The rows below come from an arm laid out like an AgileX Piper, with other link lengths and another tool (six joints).
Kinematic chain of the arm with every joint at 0, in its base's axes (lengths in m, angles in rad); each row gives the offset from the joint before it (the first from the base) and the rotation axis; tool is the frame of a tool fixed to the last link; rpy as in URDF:
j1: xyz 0 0 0.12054 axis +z
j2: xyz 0 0 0 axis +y
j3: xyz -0.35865 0 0.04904 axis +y
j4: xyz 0.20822 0 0.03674 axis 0.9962 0 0.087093
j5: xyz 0 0 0 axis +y
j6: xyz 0.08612 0 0.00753 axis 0.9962 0 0.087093
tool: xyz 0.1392 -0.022 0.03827 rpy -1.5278 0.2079 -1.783
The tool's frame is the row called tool.
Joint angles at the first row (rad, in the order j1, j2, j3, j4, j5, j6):
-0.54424 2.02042 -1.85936 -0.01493 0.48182 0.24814
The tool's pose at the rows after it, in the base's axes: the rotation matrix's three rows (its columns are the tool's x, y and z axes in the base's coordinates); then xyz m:
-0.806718, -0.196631, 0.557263; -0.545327, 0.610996, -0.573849; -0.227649, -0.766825, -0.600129; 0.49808, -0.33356, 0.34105
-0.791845, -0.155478, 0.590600; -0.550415, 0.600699, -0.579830; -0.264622, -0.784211, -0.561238; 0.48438, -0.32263, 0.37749
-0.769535, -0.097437, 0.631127; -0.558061, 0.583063, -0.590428; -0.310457, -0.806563, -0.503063; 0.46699, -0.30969, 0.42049
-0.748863, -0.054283, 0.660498; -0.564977, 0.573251, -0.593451; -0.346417, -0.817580, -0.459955; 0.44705, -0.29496, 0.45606
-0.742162, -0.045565, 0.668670; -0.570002, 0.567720, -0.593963; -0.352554, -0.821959, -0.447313; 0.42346, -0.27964, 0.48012
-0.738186, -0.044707, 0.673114; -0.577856, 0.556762, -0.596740; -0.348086, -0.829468, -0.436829; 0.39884, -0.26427, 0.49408
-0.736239, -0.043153, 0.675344; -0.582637, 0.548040, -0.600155; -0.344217, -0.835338, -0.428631; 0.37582, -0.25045, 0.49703
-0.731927, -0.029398, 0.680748; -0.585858, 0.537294, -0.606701; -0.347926, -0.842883, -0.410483; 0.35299, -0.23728, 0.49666
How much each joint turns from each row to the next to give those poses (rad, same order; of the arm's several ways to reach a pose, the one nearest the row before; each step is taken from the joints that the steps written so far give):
0.00015 -0.05223 0.00002 0.01492 0.06002 -0.00735
0.00000 -0.06731 0.00001 0.02102 0.01372 -0.00401
-0.00002 -0.07695 0.00001 0.01981 0.00209 -0.00005
0.00002 -0.07343 -0.00002 0.01934 0.01951 0.00004
0.00000 -0.07082 0.00226 0.00204 0.05399 0.00002
-0.00001 -0.07775 0.04854 0.00004 0.01938 -0.00935
0.00001 -0.07906 0.09219 -0.00002 -0.02076 -0.00824
0.00002 -0.08231 0.11368 -0.00005 -0.05109 -0.00412

